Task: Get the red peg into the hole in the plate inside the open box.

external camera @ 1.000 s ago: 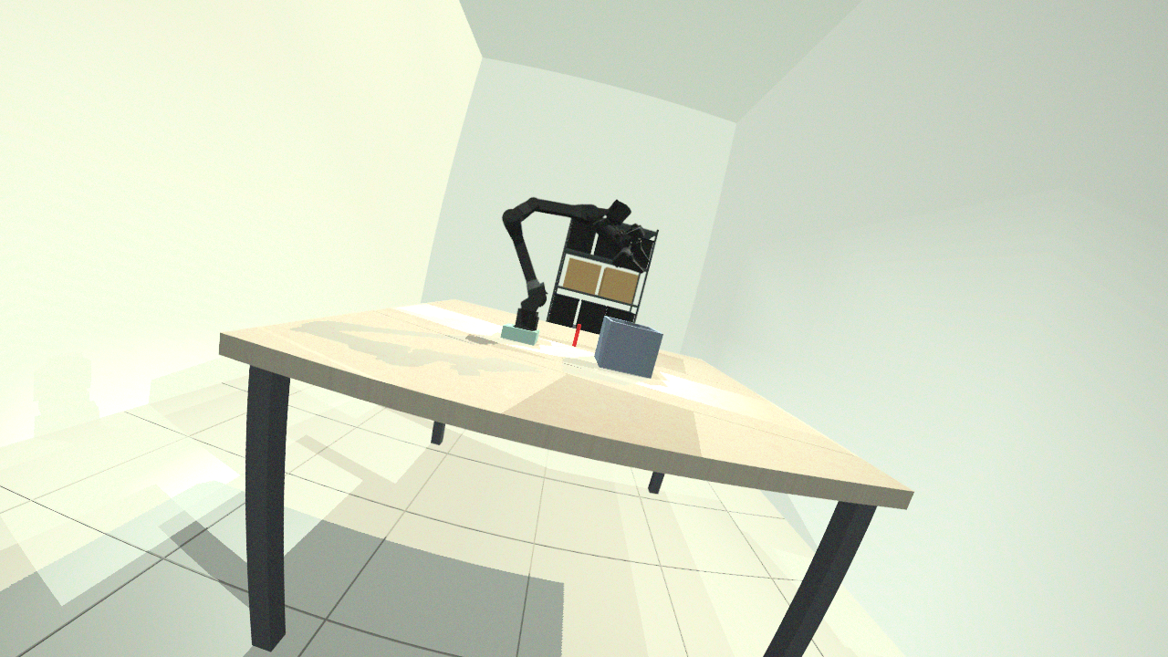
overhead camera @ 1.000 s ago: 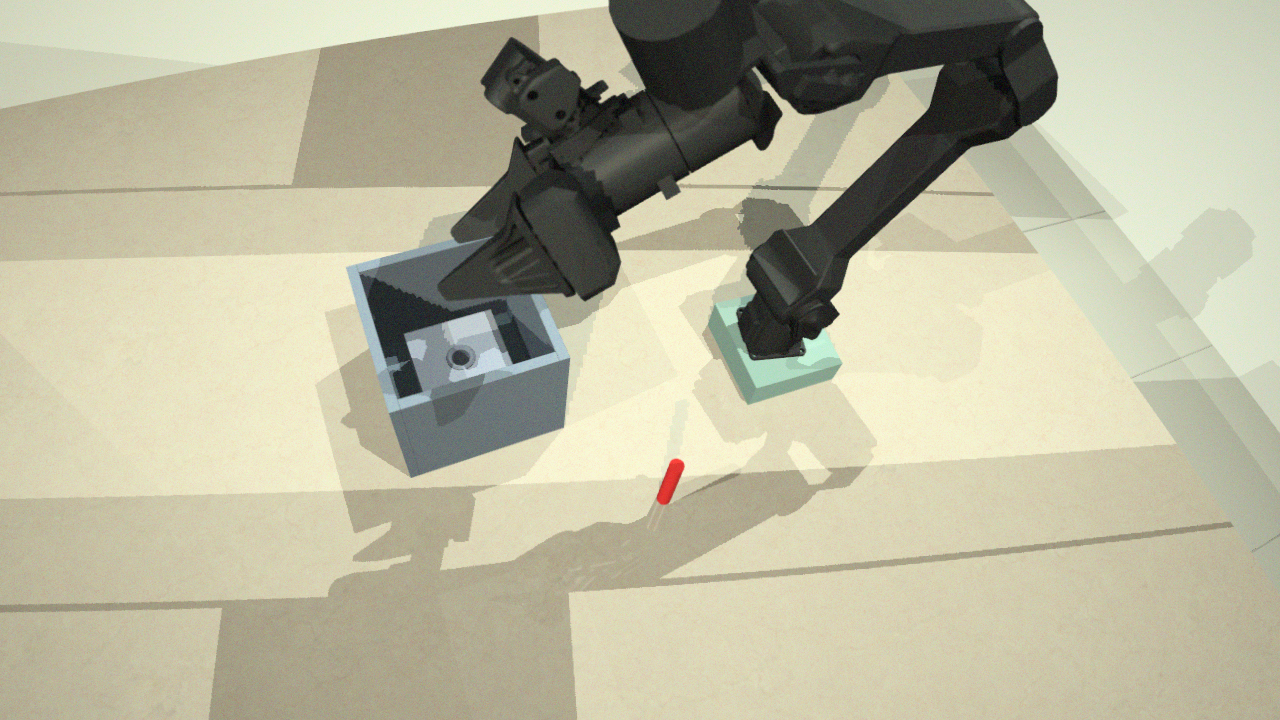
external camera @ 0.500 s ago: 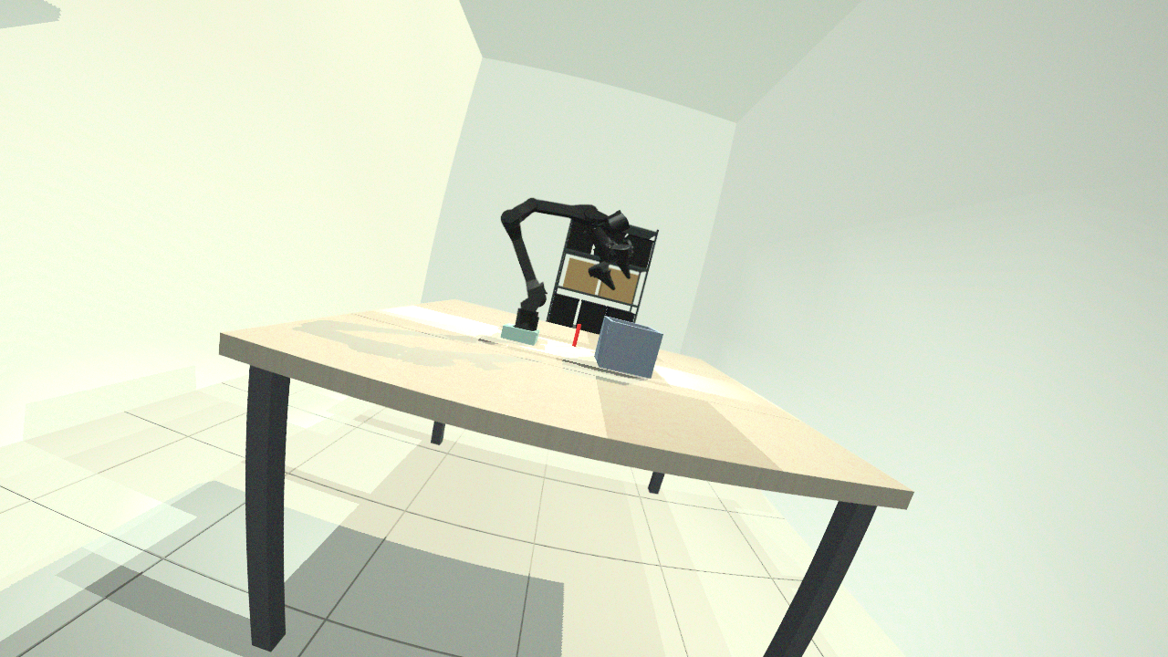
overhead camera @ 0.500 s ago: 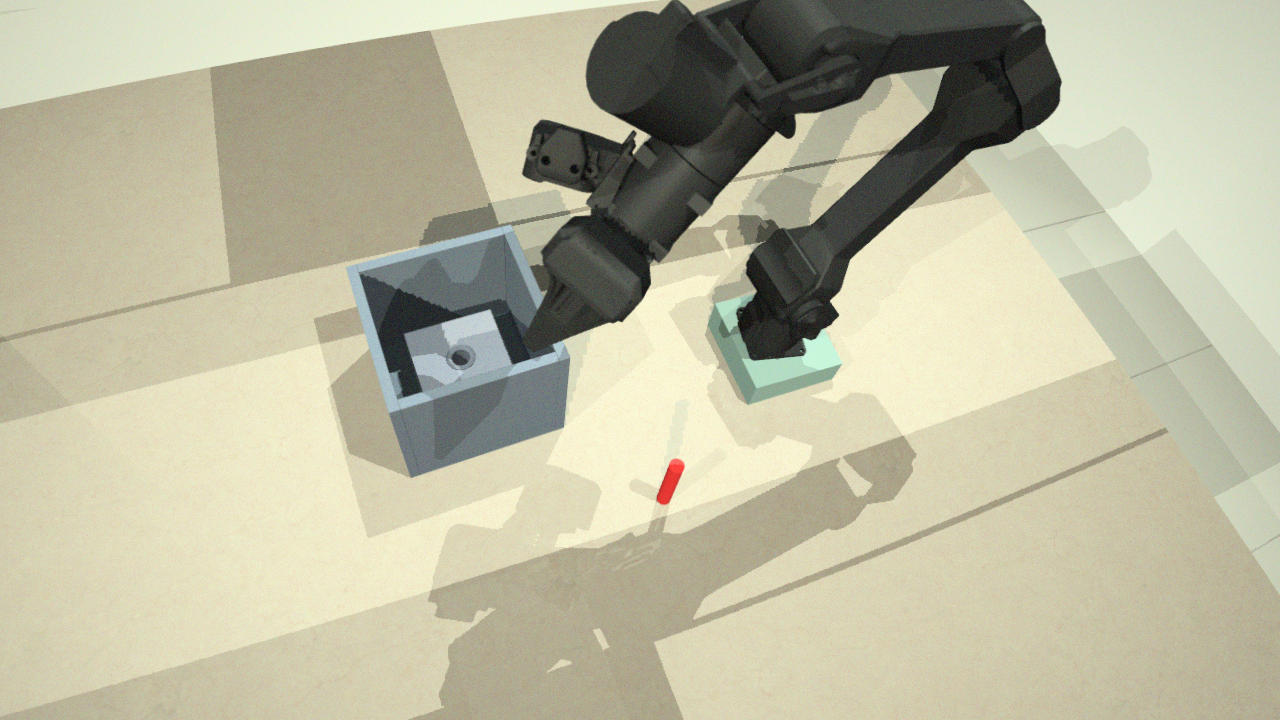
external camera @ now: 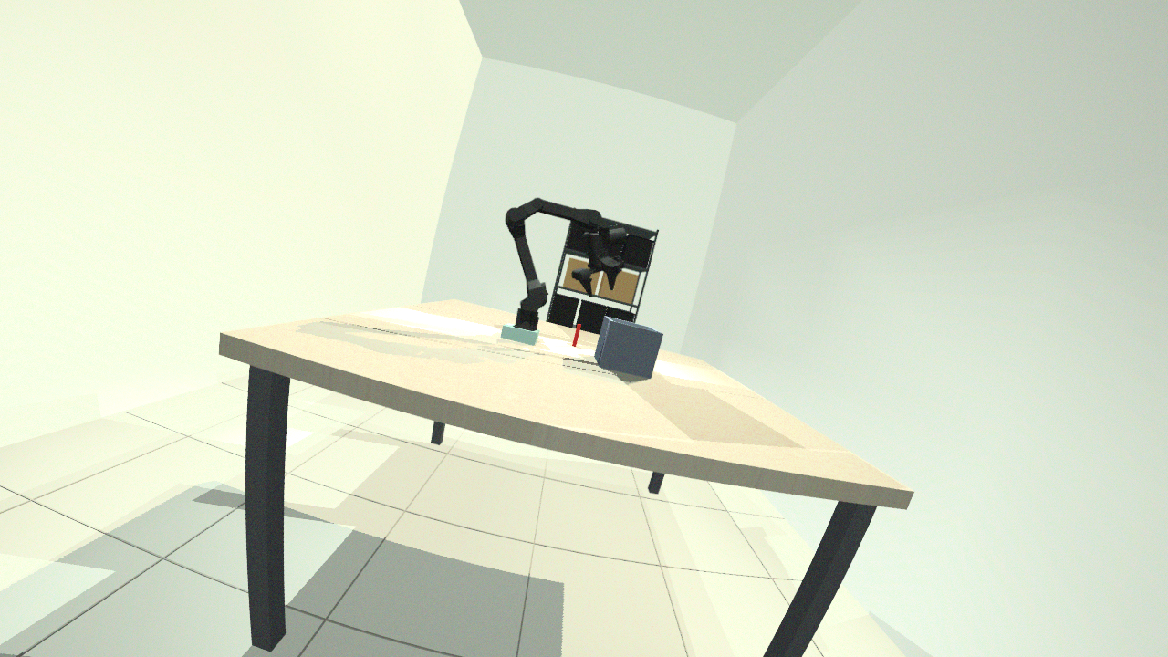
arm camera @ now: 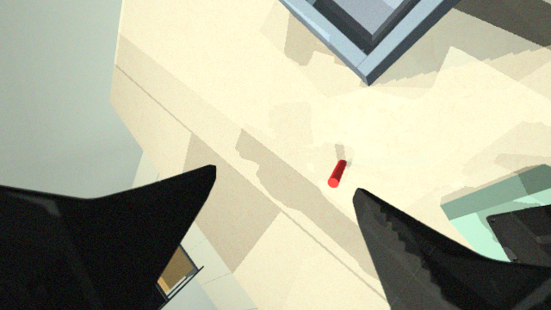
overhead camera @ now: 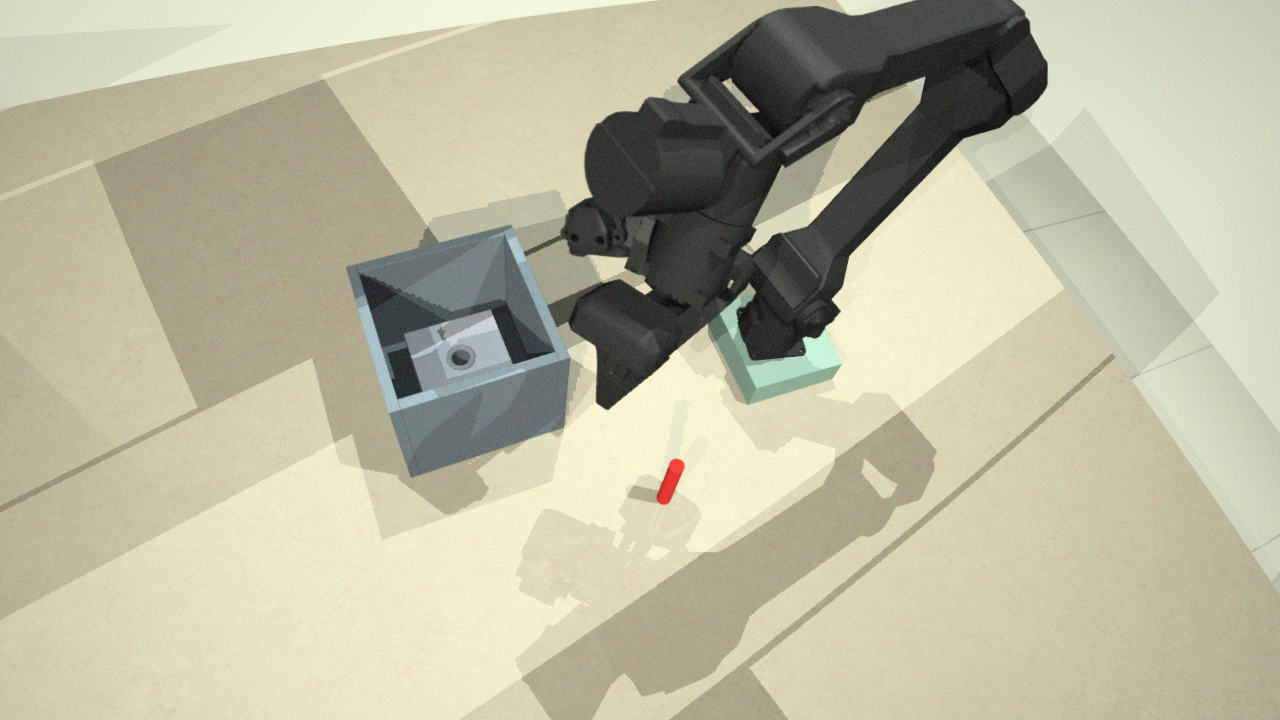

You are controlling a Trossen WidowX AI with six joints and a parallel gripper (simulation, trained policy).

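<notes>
Right now my gripper tip is 50 mm past the red peg, 20 mm to the right of it and 170 mm above it. Round my gripper tip: plate 130 mm ahead, 130 mm to the right, 160 mm below.
</notes>
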